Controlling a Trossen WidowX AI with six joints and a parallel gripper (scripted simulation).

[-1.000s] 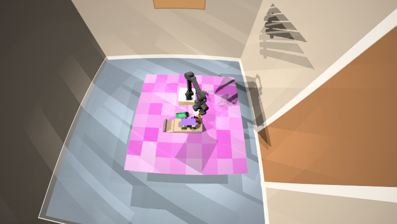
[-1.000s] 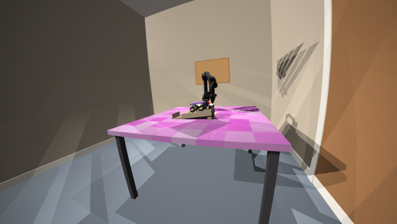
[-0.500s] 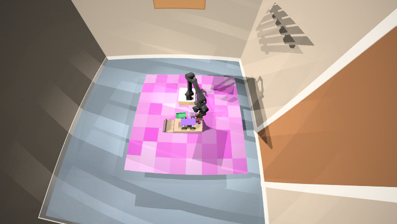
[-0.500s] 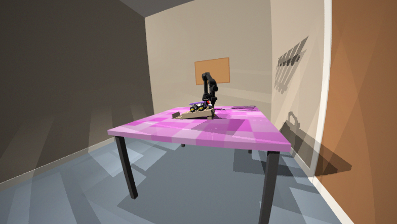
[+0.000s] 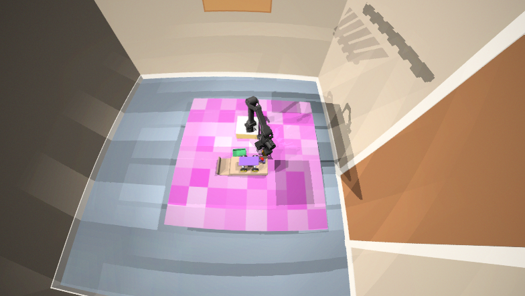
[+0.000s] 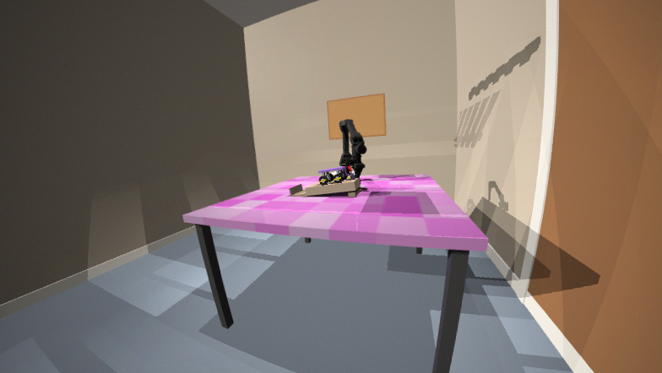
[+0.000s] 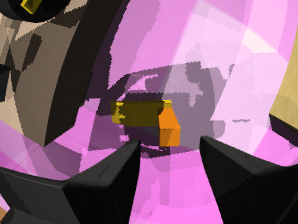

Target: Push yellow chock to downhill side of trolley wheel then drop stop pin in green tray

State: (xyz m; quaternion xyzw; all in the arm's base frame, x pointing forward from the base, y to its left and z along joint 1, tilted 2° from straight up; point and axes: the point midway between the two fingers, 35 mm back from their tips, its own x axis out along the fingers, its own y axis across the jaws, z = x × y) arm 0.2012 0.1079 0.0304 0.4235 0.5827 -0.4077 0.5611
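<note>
Right now the yellow chock is 50 mm below my gripper tip, 20 mm ahead of it and 10 mm to the left of it. From my gripper tip the other things lie so: red-headed stop pin 130 mm ahead, 60 mm above, 20 mm to the right; purple trolley 140 mm ahead, 130 mm to the right, 40 mm above; ramp 140 mm ahead, 130 mm to the right, 30 mm below.
</note>
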